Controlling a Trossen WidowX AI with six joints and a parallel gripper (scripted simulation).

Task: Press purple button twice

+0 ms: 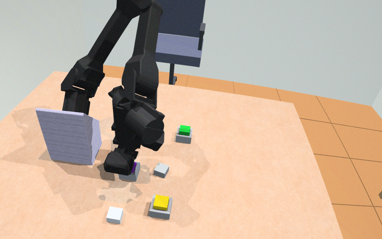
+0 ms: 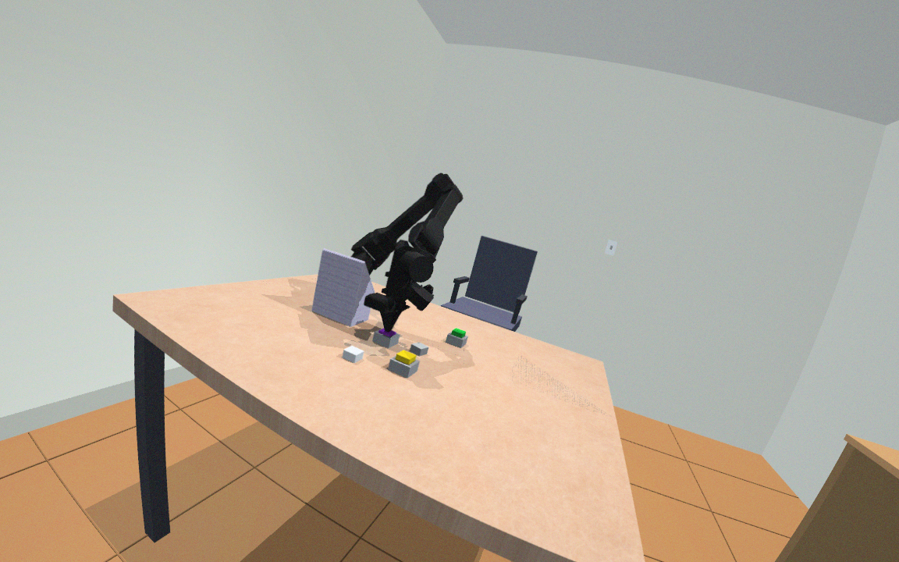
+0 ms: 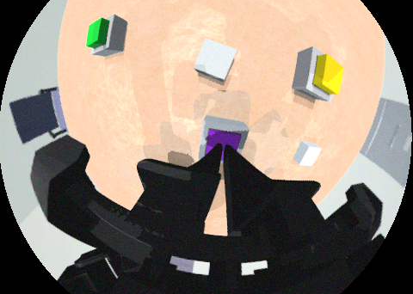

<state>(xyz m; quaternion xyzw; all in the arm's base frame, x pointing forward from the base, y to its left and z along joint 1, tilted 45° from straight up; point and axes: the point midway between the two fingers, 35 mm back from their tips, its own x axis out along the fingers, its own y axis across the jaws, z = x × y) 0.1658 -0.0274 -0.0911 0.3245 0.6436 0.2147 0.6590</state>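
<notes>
My gripper tip is 1 cm above the purple button. Round my gripper tip: yellow button: 11 cm to the right, 9 cm ahead; then small white block: 14 cm to the right, 2 cm below, 2 cm behind; then small grey block: 9 cm ahead, 2 cm below, 1 cm to the left.
</notes>
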